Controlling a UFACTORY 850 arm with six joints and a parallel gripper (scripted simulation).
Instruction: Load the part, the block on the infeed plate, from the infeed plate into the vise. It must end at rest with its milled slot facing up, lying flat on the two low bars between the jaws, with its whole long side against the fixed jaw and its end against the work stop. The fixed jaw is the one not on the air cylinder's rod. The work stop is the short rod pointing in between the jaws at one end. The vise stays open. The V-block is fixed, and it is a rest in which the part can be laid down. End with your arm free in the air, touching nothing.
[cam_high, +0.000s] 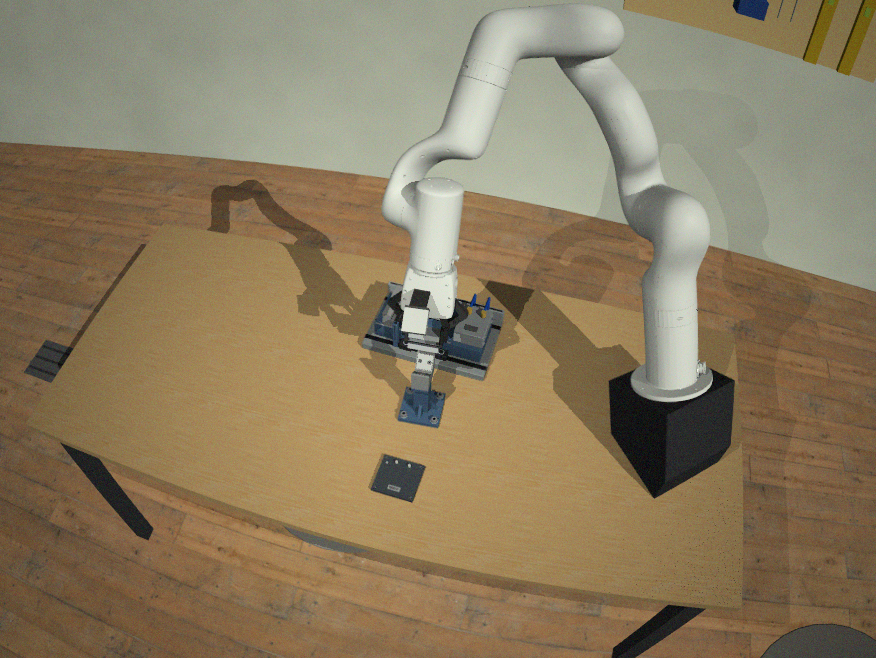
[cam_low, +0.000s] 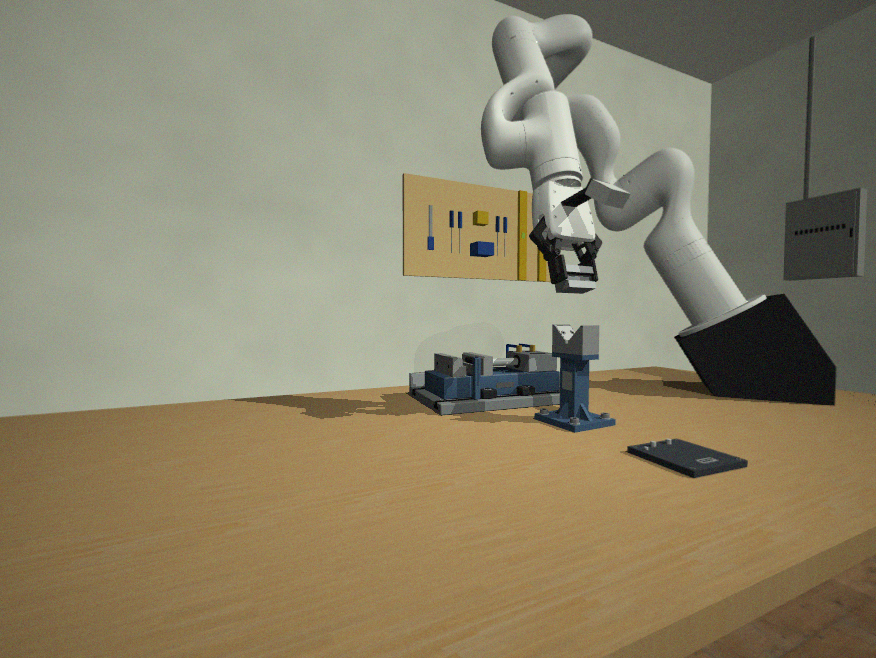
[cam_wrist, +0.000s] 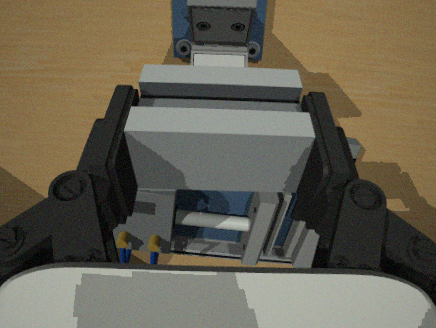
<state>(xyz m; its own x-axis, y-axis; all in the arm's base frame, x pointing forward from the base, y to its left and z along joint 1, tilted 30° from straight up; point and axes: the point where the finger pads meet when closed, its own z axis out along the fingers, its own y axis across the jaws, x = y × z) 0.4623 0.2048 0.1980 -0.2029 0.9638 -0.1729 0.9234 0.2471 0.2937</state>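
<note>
The grey block lies 10 mm to the left of my hand and 10 mm below it. From my hand the other things lie so: white cylinder rod (200 mm to the right, 170 mm below, 20 mm ahead); then air cylinder (200 mm to the right, 170 mm below, 50 mm behind); then black work stop rod (160 mm below, 150 mm to the right, 110 mm ahead).
</note>
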